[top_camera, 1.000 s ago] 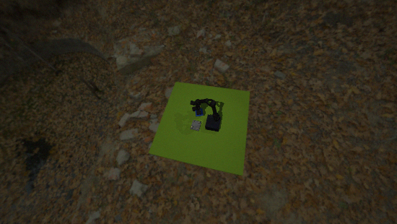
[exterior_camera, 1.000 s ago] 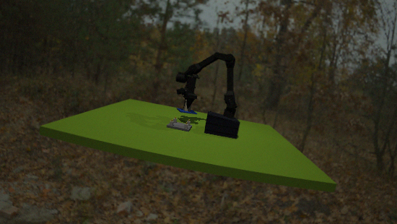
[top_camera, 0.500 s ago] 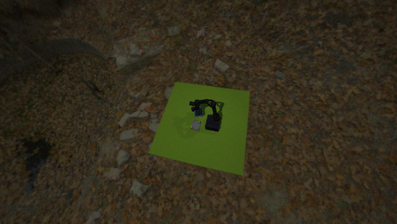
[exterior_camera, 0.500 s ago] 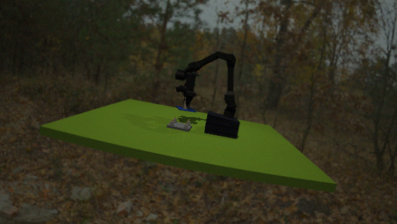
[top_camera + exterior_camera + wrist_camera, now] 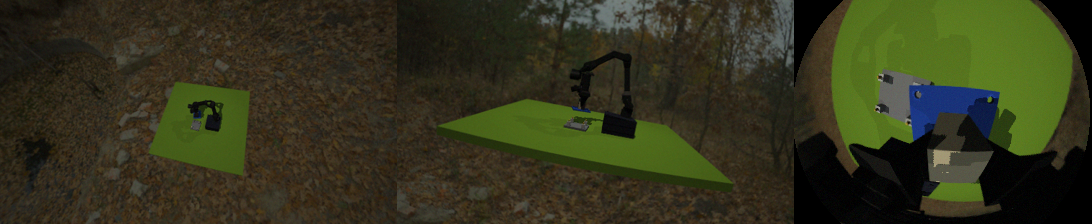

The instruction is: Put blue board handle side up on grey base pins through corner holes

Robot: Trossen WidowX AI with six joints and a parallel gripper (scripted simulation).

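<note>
My gripper tip is now 140 mm to the right of the grey base, 110 mm above it and 30 mm past it. Round my gripper tip: flat blue board: 10 mm below.
</note>
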